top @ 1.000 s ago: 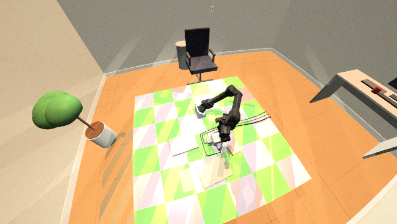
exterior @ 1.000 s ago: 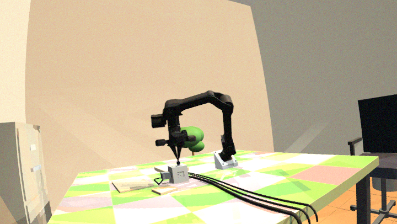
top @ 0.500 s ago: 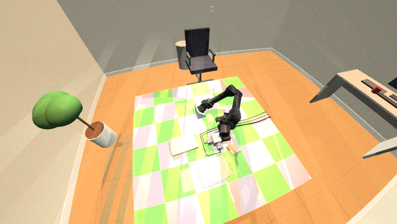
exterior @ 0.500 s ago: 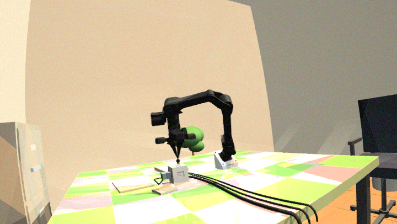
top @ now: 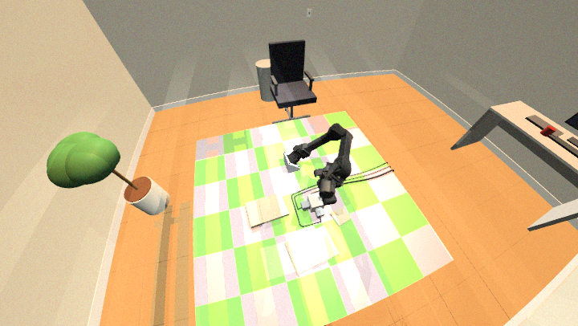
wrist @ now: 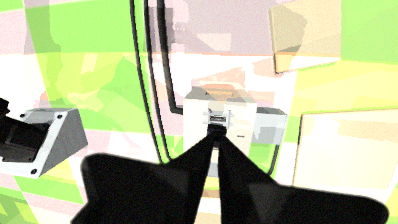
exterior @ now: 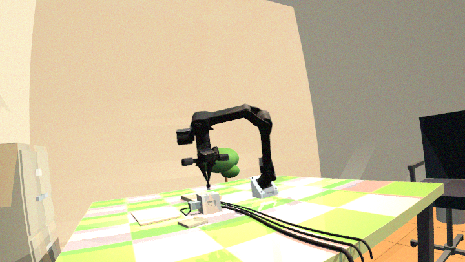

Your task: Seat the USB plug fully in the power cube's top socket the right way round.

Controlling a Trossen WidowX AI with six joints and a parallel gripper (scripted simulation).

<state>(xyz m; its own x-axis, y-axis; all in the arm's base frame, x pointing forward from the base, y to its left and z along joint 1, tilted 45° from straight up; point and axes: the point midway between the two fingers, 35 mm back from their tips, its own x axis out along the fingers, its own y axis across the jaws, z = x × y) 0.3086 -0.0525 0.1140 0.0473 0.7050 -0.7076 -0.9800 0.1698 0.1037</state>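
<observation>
Right now the dark USB plug is 20 mm below my gripper tip.
</observation>
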